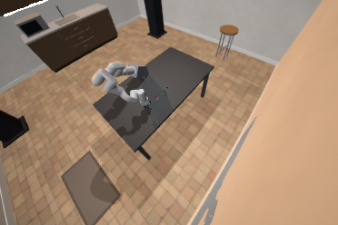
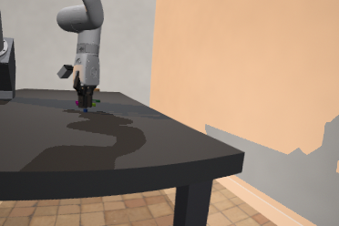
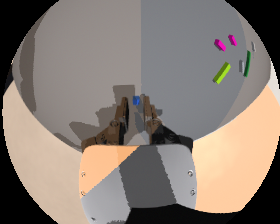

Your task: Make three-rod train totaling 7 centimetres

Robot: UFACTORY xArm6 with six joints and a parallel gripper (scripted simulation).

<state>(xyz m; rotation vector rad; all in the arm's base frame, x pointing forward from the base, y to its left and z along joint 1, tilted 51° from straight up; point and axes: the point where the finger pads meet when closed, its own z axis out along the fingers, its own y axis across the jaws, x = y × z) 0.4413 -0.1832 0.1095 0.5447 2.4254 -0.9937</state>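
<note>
The blue rod is 30 mm below my hand. From my hand the other things lie so: pale grey piece (250 mm to the left, 30 mm below, 30 mm ahead); lime rod (170 mm to the left, 30 mm below, 20 mm ahead); magenta rod (170 mm to the left, 30 mm below, 30 mm behind).
</note>
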